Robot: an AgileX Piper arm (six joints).
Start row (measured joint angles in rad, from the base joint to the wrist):
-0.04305, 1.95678, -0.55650, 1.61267, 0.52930, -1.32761
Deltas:
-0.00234, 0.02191, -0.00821, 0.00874, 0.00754, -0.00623
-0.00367, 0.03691, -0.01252, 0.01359, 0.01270, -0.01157
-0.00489, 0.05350, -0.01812, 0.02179, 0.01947, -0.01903
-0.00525, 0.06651, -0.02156, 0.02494, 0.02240, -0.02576
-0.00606, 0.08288, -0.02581, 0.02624, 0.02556, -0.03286
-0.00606, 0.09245, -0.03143, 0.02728, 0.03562, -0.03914
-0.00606, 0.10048, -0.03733, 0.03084, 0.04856, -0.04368
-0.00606, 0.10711, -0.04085, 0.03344, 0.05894, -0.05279
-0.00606, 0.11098, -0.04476, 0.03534, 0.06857, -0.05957
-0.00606, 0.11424, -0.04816, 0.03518, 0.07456, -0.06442
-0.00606, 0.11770, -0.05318, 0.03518, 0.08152, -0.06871
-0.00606, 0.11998, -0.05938, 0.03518, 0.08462, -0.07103
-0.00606, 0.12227, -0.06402, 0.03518, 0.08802, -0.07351
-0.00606, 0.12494, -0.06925, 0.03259, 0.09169, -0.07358
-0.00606, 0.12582, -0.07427, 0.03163, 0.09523, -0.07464
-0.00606, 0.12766, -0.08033, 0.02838, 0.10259, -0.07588
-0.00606, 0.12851, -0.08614, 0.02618, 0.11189, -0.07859
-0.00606, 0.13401, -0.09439, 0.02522, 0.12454, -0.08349
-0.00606, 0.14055, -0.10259, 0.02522, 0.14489, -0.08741
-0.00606, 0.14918, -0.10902, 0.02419, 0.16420, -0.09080
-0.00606, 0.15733, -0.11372, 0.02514, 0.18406, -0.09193
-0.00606, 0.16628, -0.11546, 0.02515, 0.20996, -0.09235
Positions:
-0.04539, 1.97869, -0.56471, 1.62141, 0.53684, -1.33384
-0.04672, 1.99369, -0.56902, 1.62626, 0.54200, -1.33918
-0.04794, 2.01028, -0.57462, 1.63446, 0.54877, -1.34664
-0.04830, 2.02329, -0.57806, 1.63761, 0.55170, -1.35337
-0.04911, 2.03966, -0.58231, 1.63891, 0.55486, -1.36047
-0.04911, 2.04923, -0.58793, 1.63995, 0.56492, -1.36675
-0.04911, 2.05726, -0.59383, 1.64351, 0.57786, -1.37129
-0.04911, 2.06389, -0.59735, 1.64611, 0.58824, -1.38040
-0.04911, 2.06776, -0.60126, 1.64801, 0.59787, -1.38718
-0.04911, 2.07102, -0.60466, 1.64785, 0.60386, -1.39203
-0.04911, 2.07448, -0.60968, 1.64785, 0.61082, -1.39632
-0.04911, 2.07676, -0.61588, 1.64785, 0.61392, -1.39864
-0.04911, 2.07905, -0.62052, 1.64785, 0.61732, -1.40112
-0.04911, 2.08172, -0.62575, 1.64526, 0.62099, -1.40119
-0.04911, 2.08260, -0.63077, 1.64430, 0.62453, -1.40225
-0.04911, 2.08444, -0.63683, 1.64105, 0.63189, -1.40349
-0.04911, 2.08529, -0.64264, 1.63885, 0.64119, -1.40620
-0.04911, 2.09079, -0.65089, 1.63789, 0.65384, -1.41110
-0.04911, 2.09733, -0.65909, 1.63789, 0.67419, -1.41502
-0.04911, 2.10596, -0.66552, 1.63686, 0.69350, -1.41841
-0.04911, 2.11411, -0.67022, 1.63781, 0.71336, -1.41954
-0.04911, 2.12306, -0.67196, 1.63782, 0.73926, -1.41996

